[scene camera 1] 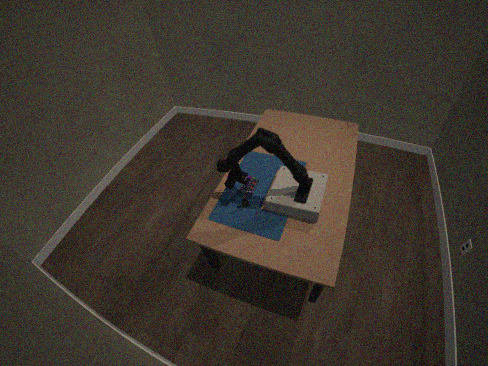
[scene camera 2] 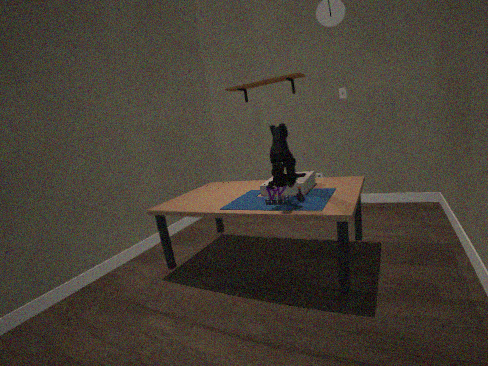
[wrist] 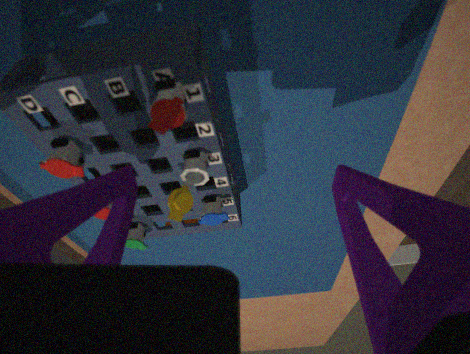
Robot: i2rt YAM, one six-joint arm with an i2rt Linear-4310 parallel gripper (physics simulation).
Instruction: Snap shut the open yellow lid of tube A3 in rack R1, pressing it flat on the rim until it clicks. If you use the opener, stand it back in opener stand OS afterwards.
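Places are measured from the arm's base along level axes (x back, y left, z down), in metres.
Pixels of known places: gripper, between the fingertips: (scene camera 1: 241, 182) (scene camera 2: 275, 197) (wrist: 234, 176); arm's base, origin of its link: (scene camera 1: 304, 190).
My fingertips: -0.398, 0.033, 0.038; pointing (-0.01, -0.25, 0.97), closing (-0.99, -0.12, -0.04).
For each thing: its top centre in the pictures, then the offset to it from my fingertips, as dx, dy, dz.
- Rack R1, centre of its top: (wrist: 144, 225) (scene camera 2: 276, 193) (scene camera 1: 248, 181) +0.048, -0.015, -0.013
- red-lidded tube, centre of its top: (wrist: 166, 116) +0.021, +0.038, +0.002
- blue lid, centre of its top: (wrist: 212, 220) +0.018, -0.039, +0.002
- red lid, centre of its top: (wrist: 60, 169) +0.078, +0.017, +0.002
- green lid, centre of its top: (wrist: 133, 244) +0.075, -0.060, +0.002
- small dark object, centre of its top: (scene camera 2: 299, 186) +0.082, +0.127, -0.041
Rack R1 (wrist: 107, 127) stands on the blue mat. In the wrist view, tube A3 (wrist: 196, 167) stands in column A with its pale ring-shaped rim uncovered. Its yellow lid (wrist: 180, 202) is open, swung out beside the rim toward column B. My gripper (wrist: 234, 176) is wide open and empty, above the rack. In the wrist view its left purple finger overlaps the rack and the right one overlaps the bare mat. The purple fingers also show small in scene camera 2 (scene camera 2: 275, 193). The opener cannot be made out for certain.
A red-lidded tube (wrist: 168, 114) stands at A1 and a blue lid (wrist: 214, 219) shows near row 5. Another red lid (wrist: 62, 168) and a green lid (wrist: 135, 245) are farther left. A small dark object (scene camera 2: 300, 194) stands on the mat, and the white base box (scene camera 1: 295, 209) is behind.
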